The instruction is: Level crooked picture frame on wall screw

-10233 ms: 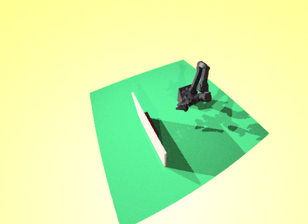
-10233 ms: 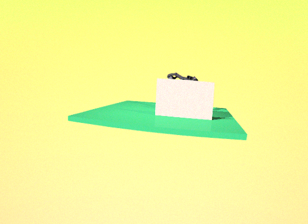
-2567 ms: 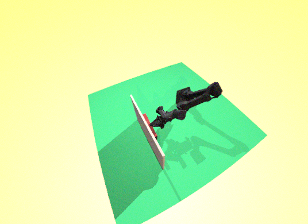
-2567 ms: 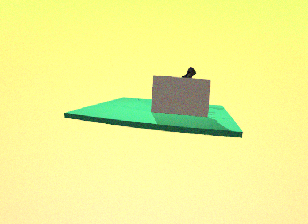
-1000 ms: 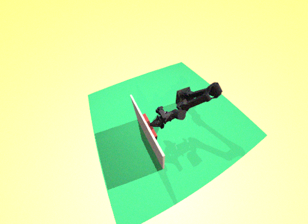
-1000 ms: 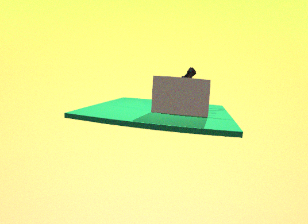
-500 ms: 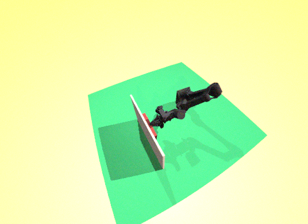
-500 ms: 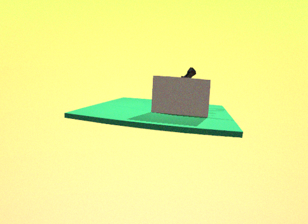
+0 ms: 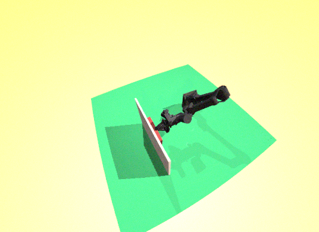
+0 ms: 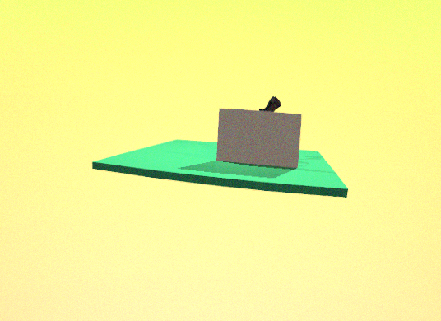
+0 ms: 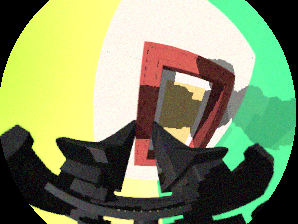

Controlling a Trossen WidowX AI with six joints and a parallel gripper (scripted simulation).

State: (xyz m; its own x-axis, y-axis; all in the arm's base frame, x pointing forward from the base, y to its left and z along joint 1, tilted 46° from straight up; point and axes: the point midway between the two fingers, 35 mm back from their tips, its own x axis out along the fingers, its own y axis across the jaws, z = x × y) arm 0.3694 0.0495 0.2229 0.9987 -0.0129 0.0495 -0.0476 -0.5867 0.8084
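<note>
Now: gripper tip 1 cm short of the picture frame, 1 cm to the left of it and 5 cm above it. From my gripper tip the other things lie so: wall panel 2 cm ahead, 7 cm below.
</note>
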